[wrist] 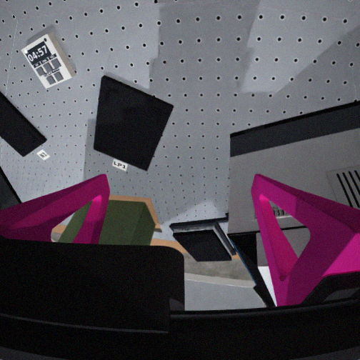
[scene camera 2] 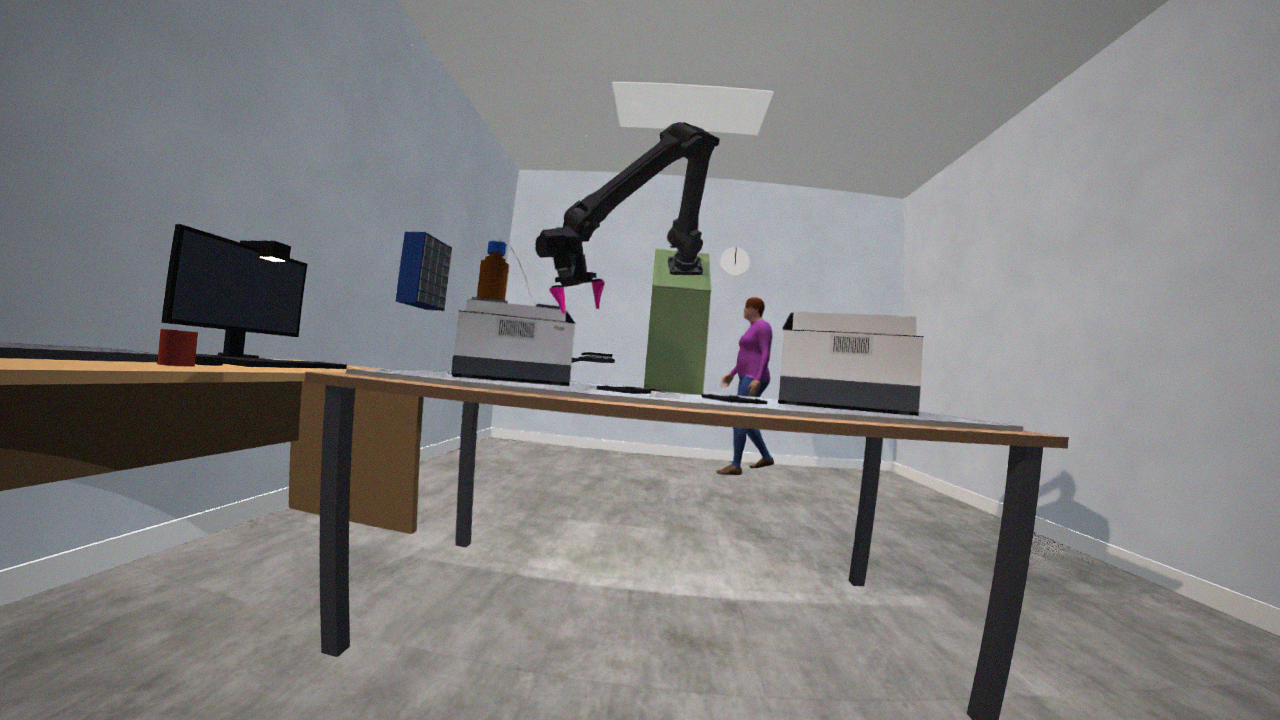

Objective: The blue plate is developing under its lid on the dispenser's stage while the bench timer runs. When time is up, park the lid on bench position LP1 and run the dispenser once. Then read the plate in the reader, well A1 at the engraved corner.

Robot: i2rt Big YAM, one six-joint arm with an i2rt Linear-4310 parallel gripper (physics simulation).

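Where they show: gripper, fingertip midpoint: (scene camera 2: 580, 311); arm's base, origin of the base link: (scene camera 2: 684, 267).
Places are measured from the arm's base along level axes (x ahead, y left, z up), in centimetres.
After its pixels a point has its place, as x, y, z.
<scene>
My gripper (scene camera 2: 580, 308) @[29.8, -38.9, -24.7] (wrist: 180, 182) is open and empty, with magenta fingers wide apart, above the bench beside the dispenser. The dispenser (scene camera 2: 512, 347) @[20.1, -56.9, -36.0] (wrist: 295, 165) is the white and grey box at the left of the bench in the scene view, at the right in the wrist view. Its stage (scene camera 2: 593, 358) @[7.0, -31.4, -36.7] juts from its side. In the wrist view a flat black slab (wrist: 202, 245) shows there; I cannot tell lid from stage, and no blue plate is visible. A black square (wrist: 131, 122) lies at the LP1 label (wrist: 120, 164). The bench timer (wrist: 48, 61) reads 04:57.
Another white and grey box (scene camera 2: 850, 367) @[46.5, 37.5, -33.6] stands at the right of the bench. An amber bottle (scene camera 2: 493, 277) @[17.9, -64.7, -15.8] stands on the dispenser. A second black pad (wrist: 19, 127) lies left of LP1. The arm stands on a green pedestal (scene camera 2: 677, 340) @[5.7, -2.5, -27.8]. A person (scene camera 2: 754, 349) is behind the bench.
</scene>
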